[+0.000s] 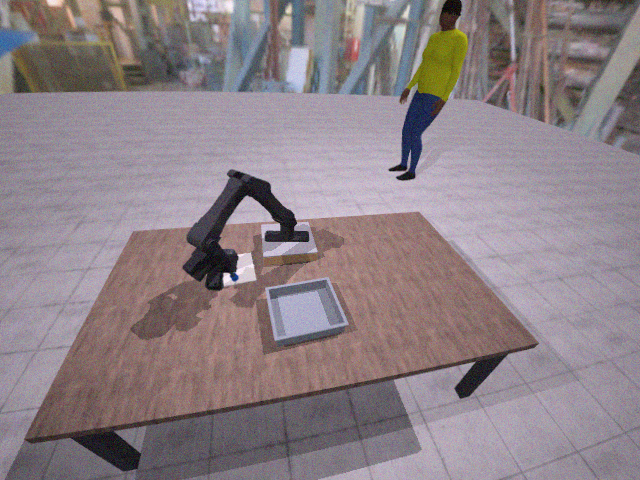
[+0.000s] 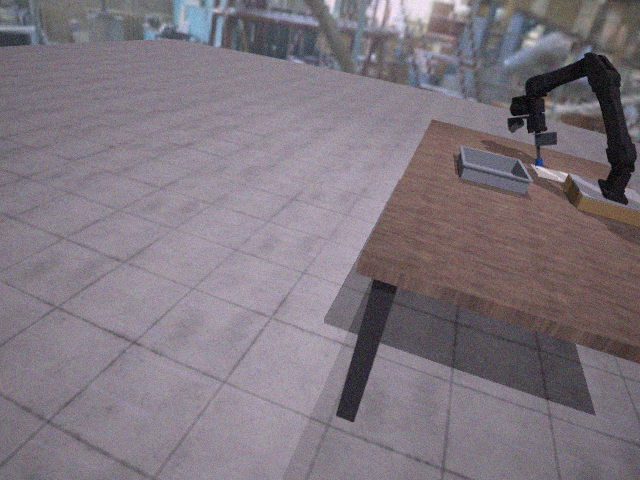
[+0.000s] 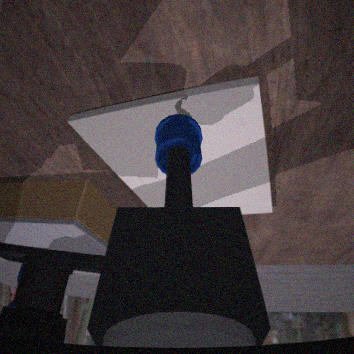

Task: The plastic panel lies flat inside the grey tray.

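Seen in the pictures: hand, its tool point: point(image 1: 235, 277) point(image 2: 539, 165) point(image 3: 178, 135); arm's base, origin of its link: point(image 1: 287, 237) point(image 2: 611, 192) point(image 3: 51, 255).
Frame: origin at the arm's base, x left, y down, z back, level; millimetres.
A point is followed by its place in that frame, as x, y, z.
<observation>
The white plastic panel point(image 1: 245, 270) {-171, 45, -172} point(image 2: 550, 172) {-214, 45, -180} point(image 3: 232, 140) {-238, 45, -207} lies flat on the wooden table point(image 1: 413, 286) {524, 52, -273} point(image 2: 461, 238) {646, 52, -399}, left of the arm's base and outside the grey tray. The grey tray point(image 1: 336, 303) {181, 5, -389} point(image 2: 491, 179) {182, 31, -382} stands empty in front of the base, to the right of the panel. My blue suction cup point(image 1: 234, 276) point(image 2: 539, 162) point(image 3: 178, 140) {-202, 30, -230} points down over the panel near its front edge. It is at or just above the panel's surface; I cannot tell whether they touch. Nothing hangs from the cup.
The arm's base stands on a white-topped tan block point(image 1: 290, 258) {16, 26, -120} point(image 3: 53, 198) {-65, 29, -131} behind the tray. A person in a yellow top point(image 1: 438, 67) stands on the floor beyond the table's far right side.
</observation>
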